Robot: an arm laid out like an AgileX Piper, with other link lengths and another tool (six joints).
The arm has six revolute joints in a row. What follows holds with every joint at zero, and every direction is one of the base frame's.
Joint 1 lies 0.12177 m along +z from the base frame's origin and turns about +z.
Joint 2 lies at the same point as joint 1 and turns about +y.
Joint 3 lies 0.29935 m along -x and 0.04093 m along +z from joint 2 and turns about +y.
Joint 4 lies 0.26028 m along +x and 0.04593 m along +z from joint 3 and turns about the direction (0.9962, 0, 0.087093).
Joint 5 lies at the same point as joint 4 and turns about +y.
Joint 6 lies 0.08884 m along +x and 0.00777 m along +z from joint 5 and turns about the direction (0.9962, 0, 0.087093).
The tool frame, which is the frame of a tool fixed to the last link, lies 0.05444 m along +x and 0.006 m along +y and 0.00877 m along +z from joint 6; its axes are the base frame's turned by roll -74.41, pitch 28.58 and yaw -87.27 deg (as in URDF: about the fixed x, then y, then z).
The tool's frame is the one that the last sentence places.
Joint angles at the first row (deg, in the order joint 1, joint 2, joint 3, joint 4, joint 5, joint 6):
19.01 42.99 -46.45 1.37 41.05 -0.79
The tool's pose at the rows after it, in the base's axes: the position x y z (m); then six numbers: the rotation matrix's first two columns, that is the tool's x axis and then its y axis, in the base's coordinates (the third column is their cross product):
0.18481, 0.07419, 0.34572, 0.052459, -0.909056, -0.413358, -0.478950, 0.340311, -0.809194
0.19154, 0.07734, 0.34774, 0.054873, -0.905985, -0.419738, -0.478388, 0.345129, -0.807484
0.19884, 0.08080, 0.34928, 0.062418, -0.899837, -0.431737, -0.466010, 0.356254, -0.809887
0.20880, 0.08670, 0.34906, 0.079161, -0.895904, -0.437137, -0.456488, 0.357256, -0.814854
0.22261, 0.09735, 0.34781, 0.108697, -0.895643, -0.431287, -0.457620, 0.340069, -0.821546
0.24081, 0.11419, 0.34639, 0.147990, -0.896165, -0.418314, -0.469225, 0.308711, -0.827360
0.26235, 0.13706, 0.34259, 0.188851, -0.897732, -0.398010, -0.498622, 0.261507, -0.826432
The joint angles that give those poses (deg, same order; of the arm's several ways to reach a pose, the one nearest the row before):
19.28 45.34 -48.05 1.82 41.13 -1.18
19.31 46.85 -48.85 2.27 40.20 -1.29
19.39 48.14 -49.07 2.77 38.01 -1.33
19.85 50.12 -49.25 3.24 35.20 -1.81
21.05 53.39 -50.14 3.65 32.39 -2.88
23.01 58.20 -52.29 3.92 29.93 -4.13
25.42 64.48 -55.94 4.17 28.84 -5.54

